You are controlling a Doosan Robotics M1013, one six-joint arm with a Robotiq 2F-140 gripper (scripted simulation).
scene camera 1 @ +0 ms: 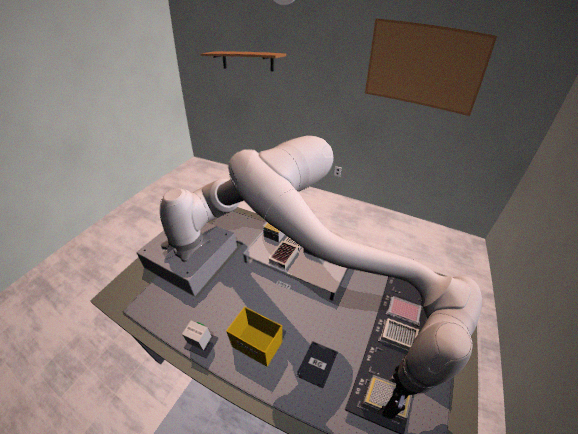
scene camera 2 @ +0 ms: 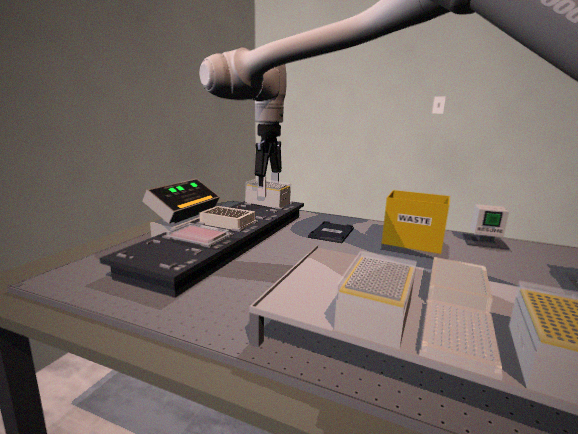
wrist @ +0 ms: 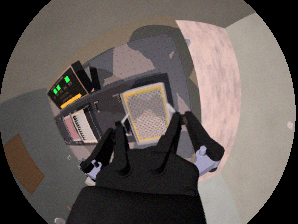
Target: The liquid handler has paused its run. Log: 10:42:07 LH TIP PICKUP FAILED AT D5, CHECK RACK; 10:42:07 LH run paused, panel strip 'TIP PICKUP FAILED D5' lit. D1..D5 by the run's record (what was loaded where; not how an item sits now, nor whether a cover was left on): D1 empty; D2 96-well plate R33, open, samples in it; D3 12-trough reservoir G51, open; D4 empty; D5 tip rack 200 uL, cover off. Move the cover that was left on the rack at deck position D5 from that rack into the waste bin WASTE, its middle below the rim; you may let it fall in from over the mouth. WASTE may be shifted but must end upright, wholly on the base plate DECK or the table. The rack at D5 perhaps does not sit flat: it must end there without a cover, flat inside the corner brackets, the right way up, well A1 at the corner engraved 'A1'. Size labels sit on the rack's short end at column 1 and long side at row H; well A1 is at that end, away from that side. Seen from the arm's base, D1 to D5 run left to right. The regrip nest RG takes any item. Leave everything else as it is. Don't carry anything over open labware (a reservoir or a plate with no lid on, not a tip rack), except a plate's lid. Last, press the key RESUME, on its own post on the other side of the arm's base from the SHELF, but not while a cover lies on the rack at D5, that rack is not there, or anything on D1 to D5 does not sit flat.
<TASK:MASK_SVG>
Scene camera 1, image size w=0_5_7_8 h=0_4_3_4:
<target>yellow waste bin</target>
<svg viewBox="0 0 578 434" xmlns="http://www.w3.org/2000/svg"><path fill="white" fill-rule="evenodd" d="M244 307L226 330L233 348L267 367L282 343L282 325Z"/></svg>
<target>reservoir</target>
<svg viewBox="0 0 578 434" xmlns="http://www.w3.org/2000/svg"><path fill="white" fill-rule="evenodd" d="M388 318L384 323L385 326L383 327L380 340L408 351L418 335L419 329Z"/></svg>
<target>clear cover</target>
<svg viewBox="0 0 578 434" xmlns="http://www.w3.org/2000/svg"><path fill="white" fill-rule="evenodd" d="M412 395L409 395L403 401L405 410L399 412L396 417L403 420L407 419ZM373 375L364 404L380 410L382 406L386 406L392 397L396 383Z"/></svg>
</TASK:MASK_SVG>
